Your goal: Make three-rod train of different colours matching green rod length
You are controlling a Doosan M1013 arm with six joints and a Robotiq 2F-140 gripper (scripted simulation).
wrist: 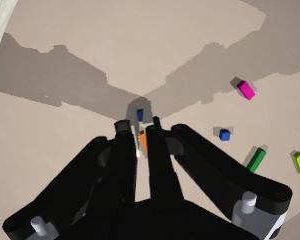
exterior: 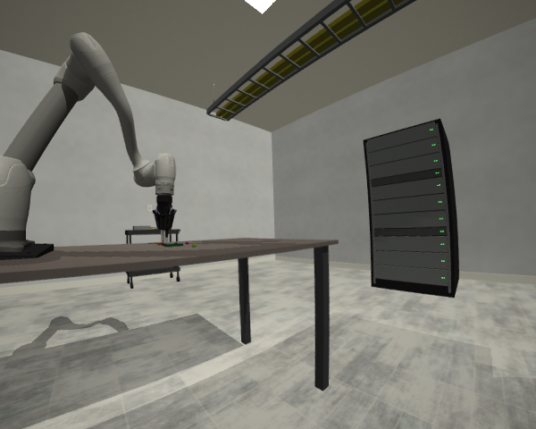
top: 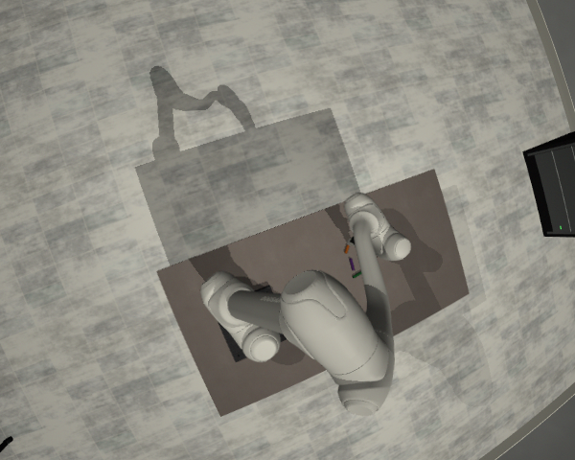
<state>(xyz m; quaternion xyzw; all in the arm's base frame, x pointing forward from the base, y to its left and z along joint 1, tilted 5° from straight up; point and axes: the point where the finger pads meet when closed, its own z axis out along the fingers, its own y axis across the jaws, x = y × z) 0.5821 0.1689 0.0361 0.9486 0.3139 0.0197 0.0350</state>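
My gripper is now 30 mm past the orange rod, 30 mm to the left of it and 30 mm above it. Also, from my hand: magenta rod 80 mm ahead, 90 mm to the right, 30 mm below; purple rod 30 mm behind, 110 mm to the right, 30 mm below; green rod 10 mm behind, 170 mm to the right, 30 mm below.
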